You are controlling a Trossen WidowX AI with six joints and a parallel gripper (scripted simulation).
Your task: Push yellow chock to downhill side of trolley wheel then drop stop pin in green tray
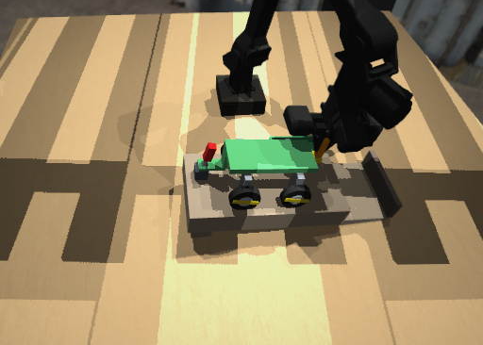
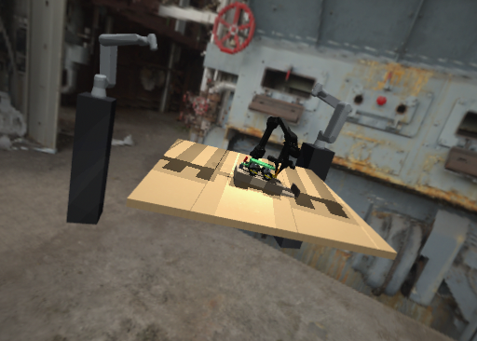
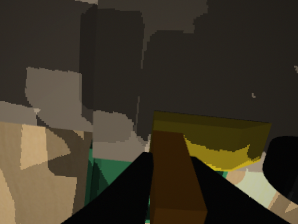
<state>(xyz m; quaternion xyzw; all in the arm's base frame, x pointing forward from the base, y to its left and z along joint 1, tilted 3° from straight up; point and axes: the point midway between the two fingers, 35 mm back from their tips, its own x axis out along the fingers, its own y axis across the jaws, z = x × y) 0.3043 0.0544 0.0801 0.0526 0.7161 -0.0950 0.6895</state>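
Right now my gripper tip is 20 mm to the left of the yellow chock and 10 mm above it. Also, from my gripper tip: ramp (30 mm ahead, 130 mm to the right, 50 mm below); green-decked trolley (20 mm ahead, 140 mm to the right, 20 mm above); green tray (80 mm behind, 100 mm below).
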